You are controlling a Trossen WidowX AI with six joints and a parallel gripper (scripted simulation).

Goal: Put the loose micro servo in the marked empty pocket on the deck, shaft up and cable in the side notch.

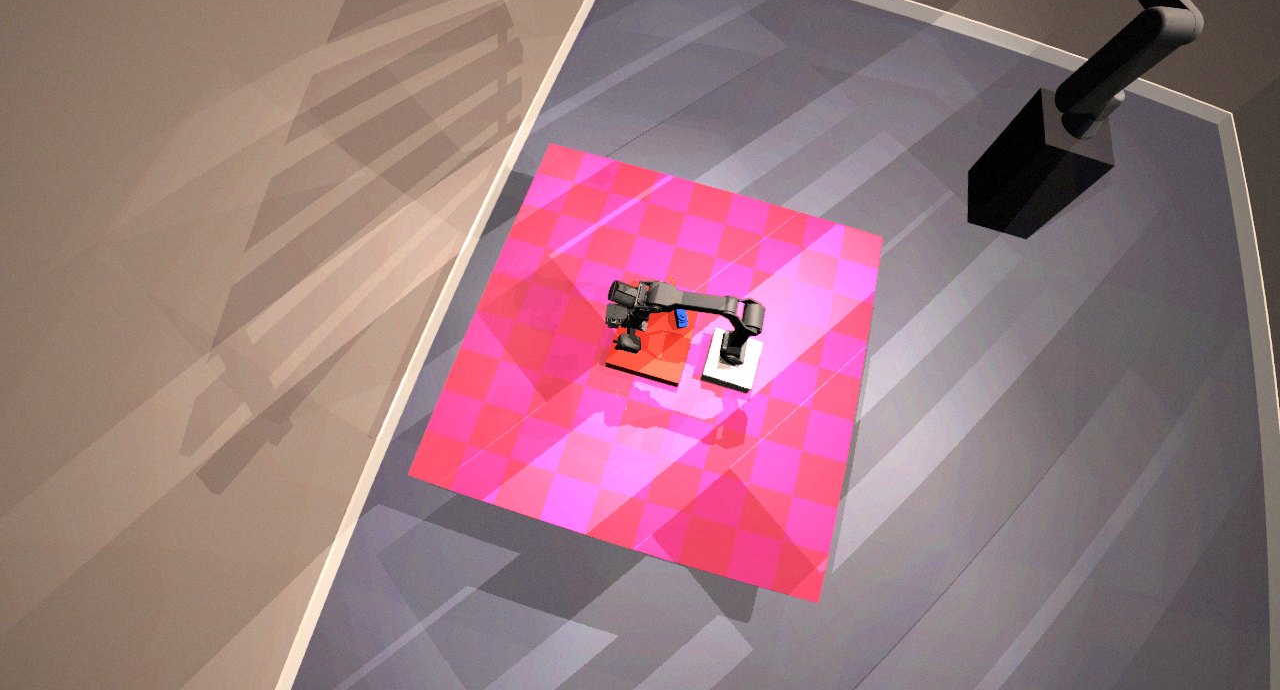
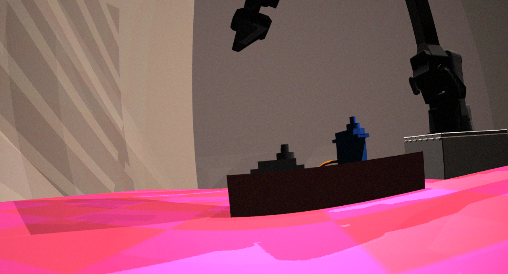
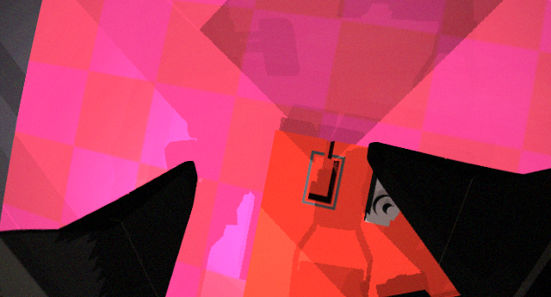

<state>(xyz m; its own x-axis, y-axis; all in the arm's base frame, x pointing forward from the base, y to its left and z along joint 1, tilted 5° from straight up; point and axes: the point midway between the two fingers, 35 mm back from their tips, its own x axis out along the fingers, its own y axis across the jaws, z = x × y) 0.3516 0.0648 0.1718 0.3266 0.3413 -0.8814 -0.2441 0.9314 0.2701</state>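
Right now my gripper tip is 14 cm past the red deck, 11 cm to the left of it and 20 cm above it.
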